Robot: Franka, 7 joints.
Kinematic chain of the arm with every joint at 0, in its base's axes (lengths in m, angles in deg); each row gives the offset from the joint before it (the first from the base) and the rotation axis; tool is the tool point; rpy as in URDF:
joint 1: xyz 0 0 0.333 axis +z
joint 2: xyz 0 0 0 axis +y
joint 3: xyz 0 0 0.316 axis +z
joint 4: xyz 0.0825 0 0 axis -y
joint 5: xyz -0.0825 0 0.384 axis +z
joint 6: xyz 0 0 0 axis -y
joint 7: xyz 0.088 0 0 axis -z
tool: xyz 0 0 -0.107 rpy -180 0 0
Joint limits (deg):
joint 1: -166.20..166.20
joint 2: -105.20..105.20
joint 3: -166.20..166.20
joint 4: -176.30..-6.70
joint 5: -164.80..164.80
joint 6: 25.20..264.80
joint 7: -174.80..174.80
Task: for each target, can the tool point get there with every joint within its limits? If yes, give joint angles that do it. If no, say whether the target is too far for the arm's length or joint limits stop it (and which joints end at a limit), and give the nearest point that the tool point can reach.
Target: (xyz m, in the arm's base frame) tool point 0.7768 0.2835 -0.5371
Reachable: no: too far | nearest point 0.5702 0.2081 -0.2508 | short by 0.361 m
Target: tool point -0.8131 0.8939 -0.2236
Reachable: no: too far | nearest point -0.5243 0.5764 -0.0259 | short by 0.473 m
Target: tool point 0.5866 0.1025 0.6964
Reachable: yes | joints -99.81 -64.84 65.17 -97.22 105.83 134.35 22.13
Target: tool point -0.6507 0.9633 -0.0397
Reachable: no: too far | nearest point -0.4573 0.6770 0.0711 | short by 0.363 m
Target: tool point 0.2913 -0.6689 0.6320
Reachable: yes | joints -28.20 86.46 -126.59 -66.84 87.70 115.73 -29.90
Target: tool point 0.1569 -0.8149 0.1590
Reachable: yes | joints -75.86 80.14 -12.34 -34.20 -118.12 150.52 -147.70
